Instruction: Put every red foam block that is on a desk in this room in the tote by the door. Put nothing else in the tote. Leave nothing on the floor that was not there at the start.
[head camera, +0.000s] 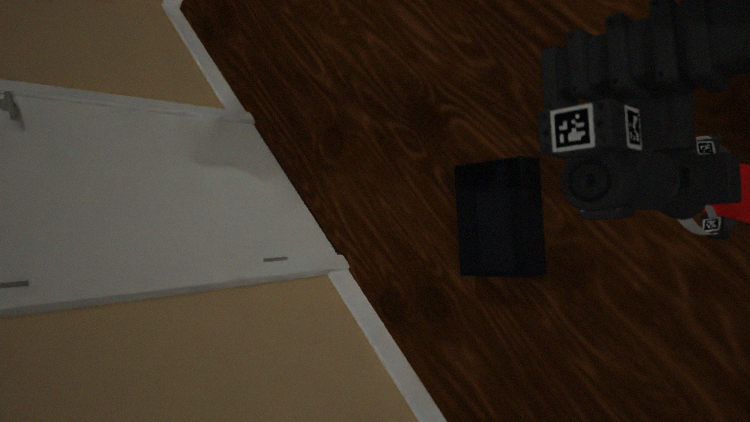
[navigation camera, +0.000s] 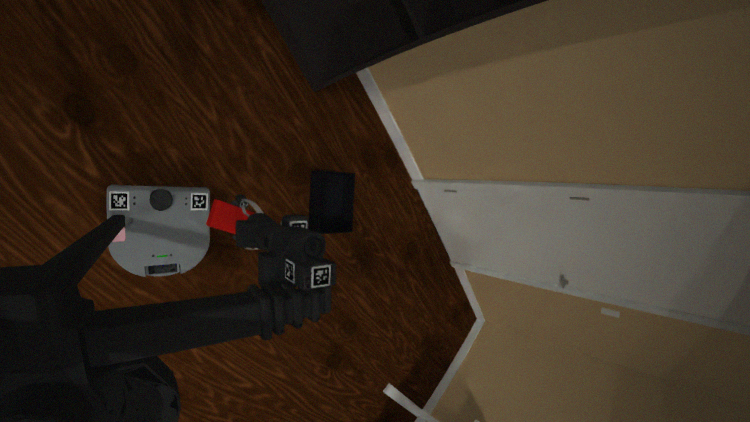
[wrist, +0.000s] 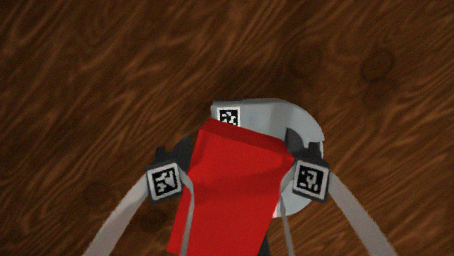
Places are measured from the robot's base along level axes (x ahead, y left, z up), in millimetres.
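Where they show: gripper, between the fingertips: (navigation camera: 238, 219) (wrist: 235, 149); robot's base, origin of its link: (navigation camera: 161, 198).
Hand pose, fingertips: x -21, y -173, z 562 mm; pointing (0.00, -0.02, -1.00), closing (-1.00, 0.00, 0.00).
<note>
Each offset is from my fingertips to the centre of the thing.
My gripper (head camera: 721, 186) (navigation camera: 244, 223) (wrist: 235, 149) is shut on a red foam block {dx +6, dy +24, dz +25 mm} (head camera: 744, 194) (navigation camera: 225, 216) (wrist: 235, 200), with one finger on each side of it. The block is held above the floor, between my wrist and my base in the navigation view, and is cut off at the right edge of the head view. The black tote {dx +20, dy -600, dz -512 mm} (head camera: 498, 174) (navigation camera: 316, 202) stands on the floor near the door (head camera: 141, 194) (navigation camera: 576, 236). The wrist is close beside it in both views. The tote's inside is too dark to make out.
My grey base (navigation camera: 157, 230) (wrist: 270, 112) is behind the block, with a pink patch (navigation camera: 119, 235) on it. Dark furniture (navigation camera: 356, 36) stands against the wall at the top of the navigation view. A white bar (navigation camera: 403, 401) shows at its bottom edge.
</note>
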